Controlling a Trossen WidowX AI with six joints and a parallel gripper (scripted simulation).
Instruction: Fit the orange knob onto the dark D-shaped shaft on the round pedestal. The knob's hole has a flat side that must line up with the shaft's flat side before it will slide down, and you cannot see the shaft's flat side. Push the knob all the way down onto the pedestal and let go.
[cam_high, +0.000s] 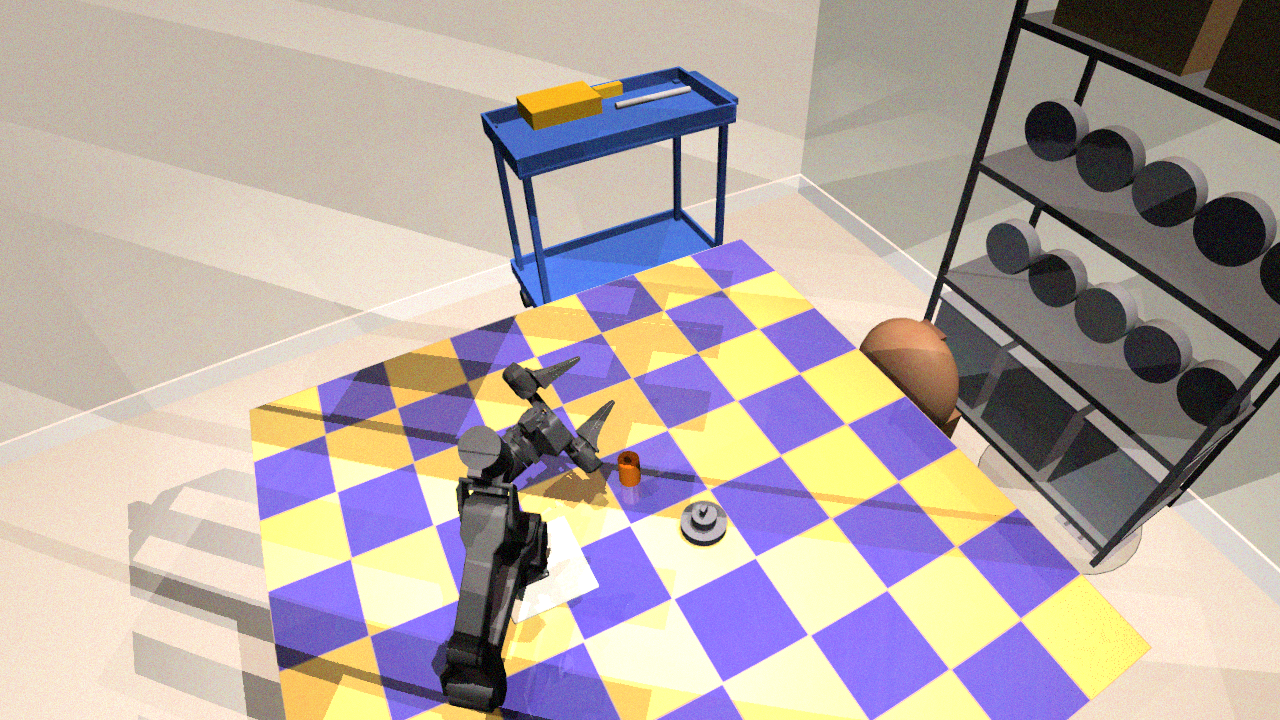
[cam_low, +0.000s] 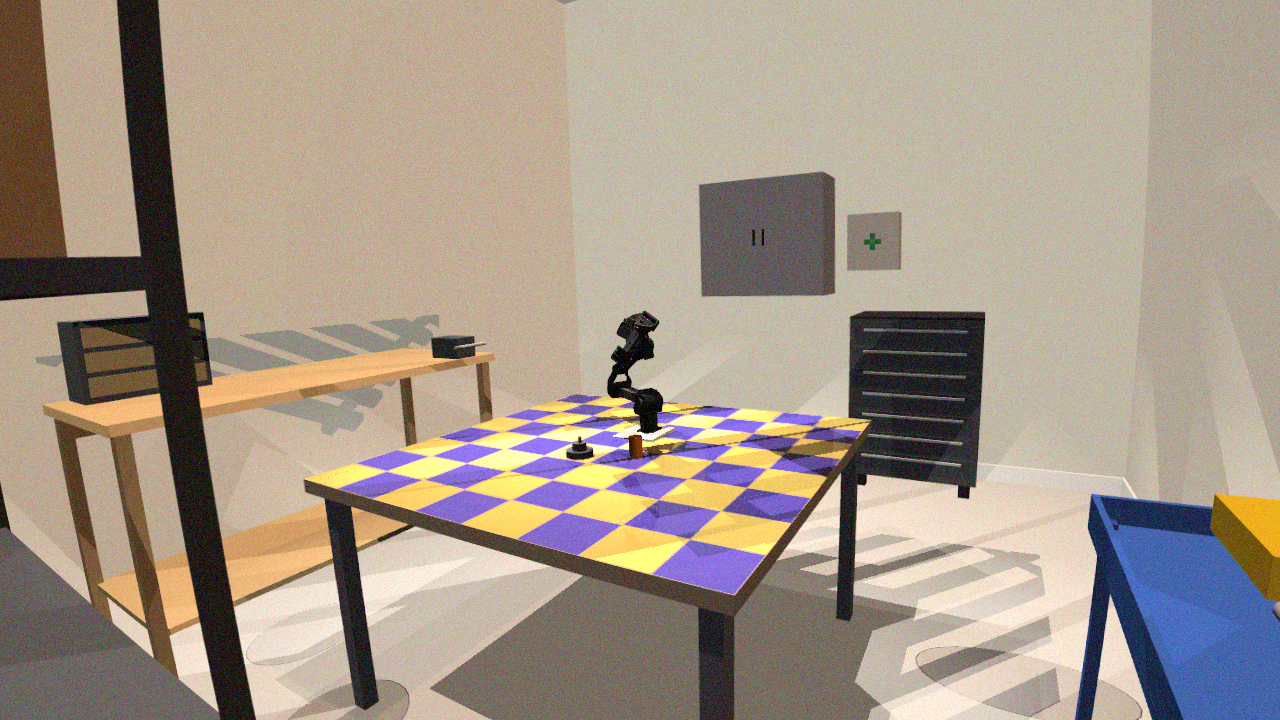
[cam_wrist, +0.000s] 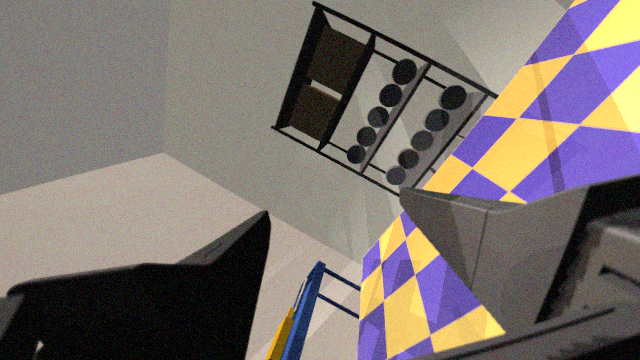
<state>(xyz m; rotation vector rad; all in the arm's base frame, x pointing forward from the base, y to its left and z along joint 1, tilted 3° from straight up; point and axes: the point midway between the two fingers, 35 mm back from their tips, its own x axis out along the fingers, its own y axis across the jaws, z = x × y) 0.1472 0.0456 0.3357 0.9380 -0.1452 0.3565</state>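
My gripper tip is now 32 cm above the orange knob, 6 cm short of it and 5 cm to the right of it. The rest, counted from my gripper tip: round pedestal 32 cm below, 13 cm ahead, 10 cm to the right.
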